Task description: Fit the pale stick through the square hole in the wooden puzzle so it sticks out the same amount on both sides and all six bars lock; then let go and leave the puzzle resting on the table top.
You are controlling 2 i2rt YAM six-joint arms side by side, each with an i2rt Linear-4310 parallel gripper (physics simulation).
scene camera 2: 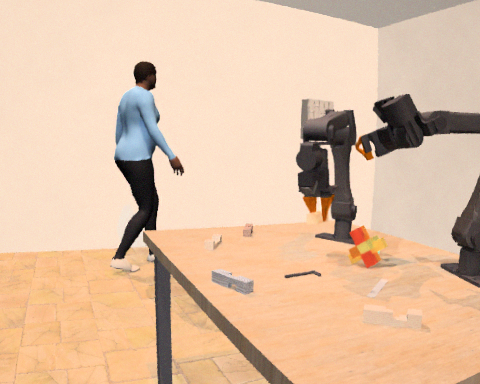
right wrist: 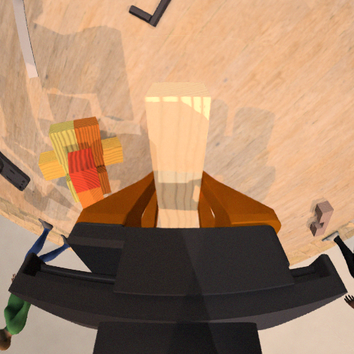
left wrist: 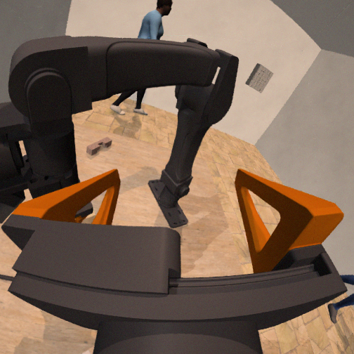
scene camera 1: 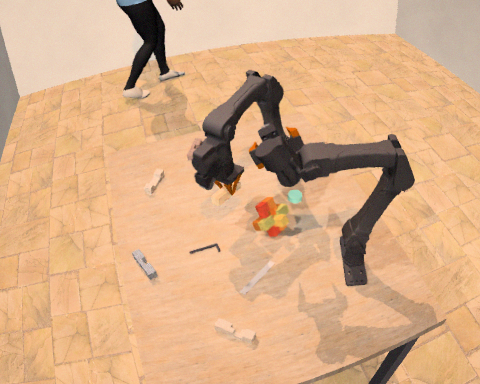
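Pixels of known places: left gripper, fingertip midpoint: (scene camera 2: 369, 142); right gripper, fingertip midpoint: (scene camera 2: 319, 220) (scene camera 1: 229, 192); left arm's base, link origin: (scene camera 2: 467, 276) (scene camera 1: 352, 260); right arm's base, link origin: (scene camera 2: 342, 240).
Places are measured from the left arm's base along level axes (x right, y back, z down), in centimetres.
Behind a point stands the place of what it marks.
The wooden puzzle (scene camera 1: 271, 220) @(x 11.6, y -26.1, z -7.3 cm) (scene camera 2: 367, 246) @(x 9.2, y -28.0, z -6.9 cm) (right wrist: 83, 161), a cross-shaped cluster of red, orange and yellow-green bars, rests on the table. Its square hole cannot be made out. The pale stick (scene camera 1: 219, 197) @(x 14.1, y -41.8, z -14.8 cm) (scene camera 2: 314, 217) @(x 13.5, y -42.4, z -14.0 cm) (right wrist: 179, 132) is held above the table, to the left of the puzzle in both scene views and apart from it. My right gripper (scene camera 1: 229, 188) @(x 19.4, y -39.3, z -12.1 cm) (scene camera 2: 318, 210) @(x 19.4, y -39.3, z -12.1 cm) (right wrist: 177, 175) points down and is shut on the stick; one end juts out between the fingers in the right wrist view. My left gripper (scene camera 1: 273, 143) @(x 17.0, y -26.2, z -35.3 cm) (scene camera 2: 365, 149) @(x 17.0, y -26.2, z -35.3 cm) is open and empty, raised beyond the puzzle.
A black hex key (scene camera 1: 205, 248) @(x 6.0, y -46.8, z -0.5 cm) (scene camera 2: 302, 274) @(x 5.9, y -46.8, z -0.4 cm), a grey notched bar (scene camera 1: 144, 264) @(x -3.2, y -65.1, z -2.8 cm) (scene camera 2: 232, 281) @(x -4.4, y -65.7, z -2.1 cm), a flat whitish strip (scene camera 1: 257, 277) @(x -5.3, y -30.4, z -0.1 cm), pale notched bars (scene camera 1: 235, 331) @(x -25.7, y -36.3, z -1.5 cm) (scene camera 1: 154, 182) @(x 37.0, y -68.6, z -1.4 cm), a brownish block (left wrist: 99, 146) (right wrist: 321, 218) and a mint disc (scene camera 1: 295, 196) @(x 28.3, y -17.2, z -1.9 cm) lie on the table.
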